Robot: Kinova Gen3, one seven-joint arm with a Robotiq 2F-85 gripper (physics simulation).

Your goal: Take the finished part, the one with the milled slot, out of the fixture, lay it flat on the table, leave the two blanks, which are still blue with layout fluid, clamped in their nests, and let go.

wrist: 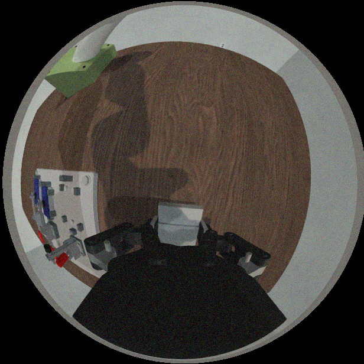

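The finished part (180,216), a bare grey metal block with a line across its face, is between the fingertips at the lower middle of the wrist view. My gripper (178,224) is shut on it and holds it over the brown wooden table (215,135). How high it hangs above the table is hard to tell. The two blue blanks (37,189) (46,201) sit in their nests on the pale fixture plate (92,200) at the left, with grey clamps by them.
The fixture plate also bears small grey blocks, a round button and a toggle clamp (65,249) with a red grip (62,260). The arm's green base block (75,75) stands at the upper left. Dark shadows fall on the table between base and part.
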